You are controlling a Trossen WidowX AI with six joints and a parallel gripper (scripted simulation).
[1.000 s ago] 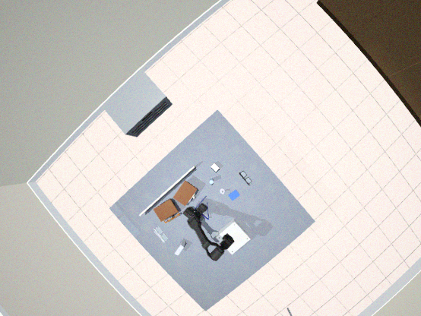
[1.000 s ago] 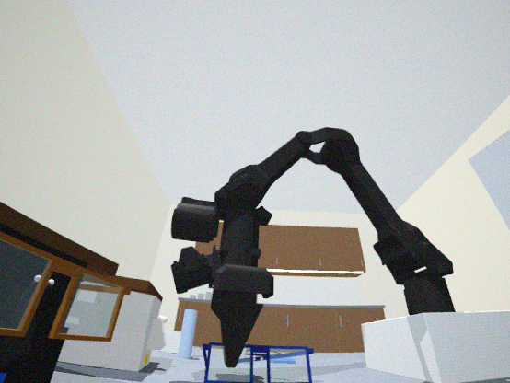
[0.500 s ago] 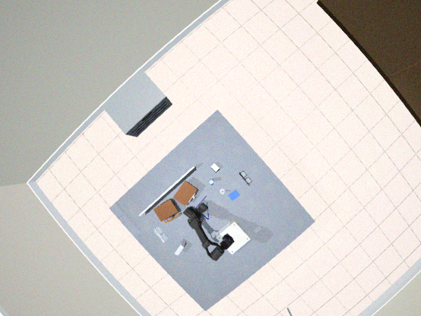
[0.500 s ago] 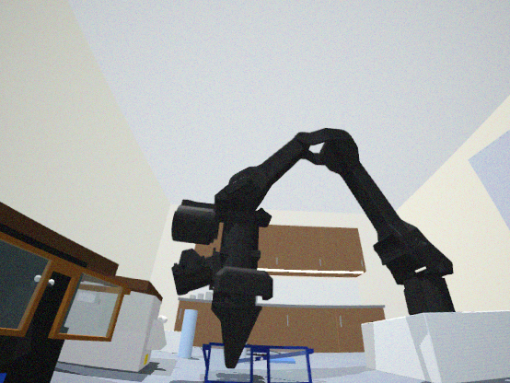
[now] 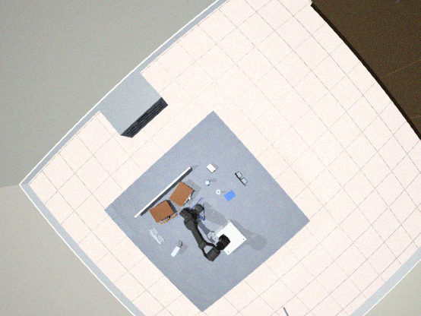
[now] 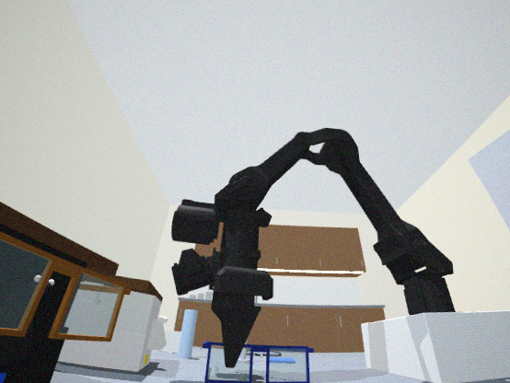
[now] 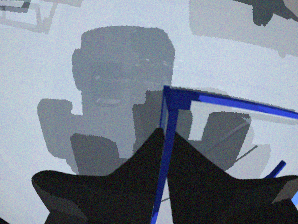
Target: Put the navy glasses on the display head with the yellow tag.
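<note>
The thin white post is 40 mm behind my gripper tip, 260 mm to the right of it and 10 mm above it. The rest, counted from my gripper tip: flat blue piece: 140 mm behind, 300 mm to the right, 10 mm below; white box: 140 mm ahead, 370 mm to the right, 10 mm above; pale blue cylinder: 90 mm ahead, 270 mm to the right, 30 mm above.
</note>
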